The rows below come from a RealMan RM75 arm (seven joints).
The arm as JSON. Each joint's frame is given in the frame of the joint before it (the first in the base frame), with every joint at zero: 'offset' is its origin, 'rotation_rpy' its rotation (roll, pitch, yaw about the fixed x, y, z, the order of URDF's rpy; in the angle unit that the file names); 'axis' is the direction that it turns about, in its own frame. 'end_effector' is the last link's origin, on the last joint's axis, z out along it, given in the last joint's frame.
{
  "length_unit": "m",
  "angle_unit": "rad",
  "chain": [
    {
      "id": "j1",
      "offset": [
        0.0,
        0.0,
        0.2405
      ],
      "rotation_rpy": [
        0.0,
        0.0,
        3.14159
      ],
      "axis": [
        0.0,
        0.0,
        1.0
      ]
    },
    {
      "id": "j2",
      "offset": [
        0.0,
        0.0,
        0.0
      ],
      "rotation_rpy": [
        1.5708,
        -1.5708,
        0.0
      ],
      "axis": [
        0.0,
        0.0,
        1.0
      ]
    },
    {
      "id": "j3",
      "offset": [
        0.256,
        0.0,
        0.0
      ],
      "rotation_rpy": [
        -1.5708,
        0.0,
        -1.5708
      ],
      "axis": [
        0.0,
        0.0,
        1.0
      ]
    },
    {
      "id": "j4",
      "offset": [
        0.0,
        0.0,
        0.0
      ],
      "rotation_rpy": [
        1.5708,
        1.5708,
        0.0
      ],
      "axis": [
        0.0,
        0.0,
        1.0
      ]
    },
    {
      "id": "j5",
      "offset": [
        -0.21,
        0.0,
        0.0
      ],
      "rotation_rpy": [
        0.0,
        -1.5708,
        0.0
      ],
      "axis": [
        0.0,
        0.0,
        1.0
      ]
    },
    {
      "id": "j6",
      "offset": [
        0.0,
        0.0,
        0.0
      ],
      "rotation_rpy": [
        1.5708,
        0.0,
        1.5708
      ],
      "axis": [
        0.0,
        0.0,
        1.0
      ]
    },
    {
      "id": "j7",
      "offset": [
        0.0,
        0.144,
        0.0
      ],
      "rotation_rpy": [
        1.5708,
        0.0,
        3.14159
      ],
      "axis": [
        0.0,
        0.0,
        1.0
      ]
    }
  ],
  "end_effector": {
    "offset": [
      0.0,
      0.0,
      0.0
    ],
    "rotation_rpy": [
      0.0,
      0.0,
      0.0
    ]
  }
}
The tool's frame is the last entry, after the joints.
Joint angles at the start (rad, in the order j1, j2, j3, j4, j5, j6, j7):
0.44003 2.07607 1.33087 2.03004 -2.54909 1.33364 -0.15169
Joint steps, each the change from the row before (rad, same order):
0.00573 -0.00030 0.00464 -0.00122 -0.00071 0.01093 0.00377
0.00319 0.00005 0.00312 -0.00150 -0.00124 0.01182 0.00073
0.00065 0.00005 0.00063 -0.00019 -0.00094 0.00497 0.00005
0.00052 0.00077 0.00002 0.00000 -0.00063 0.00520 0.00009
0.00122 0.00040 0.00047 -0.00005 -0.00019 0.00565 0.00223
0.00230 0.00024 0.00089 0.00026 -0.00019 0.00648 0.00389
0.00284 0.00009 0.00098 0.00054 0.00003 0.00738 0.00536
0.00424 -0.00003 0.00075 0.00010 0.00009 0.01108 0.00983
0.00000 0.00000 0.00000 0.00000 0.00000 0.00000 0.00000
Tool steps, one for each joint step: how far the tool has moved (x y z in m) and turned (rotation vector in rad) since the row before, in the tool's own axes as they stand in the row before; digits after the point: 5 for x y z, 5 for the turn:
-0.00001 -0.00075 -0.00024 0.00139 0.00768 0.00199
0.00091 -0.00058 -0.00004 0.00095 0.01041 0.00045
0.00054 -0.00014 -0.00003 0.00045 0.00464 -0.00020
0.00050 0.00025 0.00006 -0.00079 0.00458 -0.00017
0.00040 0.00017 0.00000 -0.00081 0.00471 0.00160
0.00017 0.00017 -0.00011 -0.00068 0.00471 0.00235
0.00011 0.00024 -0.00018 -0.00090 0.00514 0.00323
0.00036 0.00041 -0.00010 -0.00164 0.00873 0.00651
0.00000 0.00000 0.00000 0.00000 0.00000 0.00000

